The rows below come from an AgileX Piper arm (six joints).
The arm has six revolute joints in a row. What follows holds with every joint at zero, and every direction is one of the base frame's.
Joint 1 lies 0.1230 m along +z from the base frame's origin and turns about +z.
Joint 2 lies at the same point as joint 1 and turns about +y.
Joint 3 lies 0.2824 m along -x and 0.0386 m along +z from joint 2 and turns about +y.
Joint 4 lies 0.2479 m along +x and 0.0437 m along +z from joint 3 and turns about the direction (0.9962, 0, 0.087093).
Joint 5 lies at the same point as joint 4 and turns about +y.
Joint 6 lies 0.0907 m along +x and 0.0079 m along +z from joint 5 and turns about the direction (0.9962, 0, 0.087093).
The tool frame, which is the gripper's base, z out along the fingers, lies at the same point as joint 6; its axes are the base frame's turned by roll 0.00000, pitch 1.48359 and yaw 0.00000 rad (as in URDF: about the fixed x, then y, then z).
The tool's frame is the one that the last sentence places.
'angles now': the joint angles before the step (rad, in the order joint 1, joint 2, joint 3, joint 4, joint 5, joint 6). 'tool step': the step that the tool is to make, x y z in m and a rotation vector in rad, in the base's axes. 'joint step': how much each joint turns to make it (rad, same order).
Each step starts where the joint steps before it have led.
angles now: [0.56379 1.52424 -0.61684 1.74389 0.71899 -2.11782]
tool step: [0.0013 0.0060 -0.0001 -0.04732 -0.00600 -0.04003]
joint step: [0.03950 0.00008 -0.01852 -0.00221 -0.09132 0.03884]
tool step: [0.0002 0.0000 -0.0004 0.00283 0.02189 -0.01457]
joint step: [0.00018 0.00118 -0.00015 -0.00017 -0.00227 0.02596]
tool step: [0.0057 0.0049 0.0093 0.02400 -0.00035 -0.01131]
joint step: [0.00253 0.00003 -0.03865 -0.01102 -0.00013 0.04272]
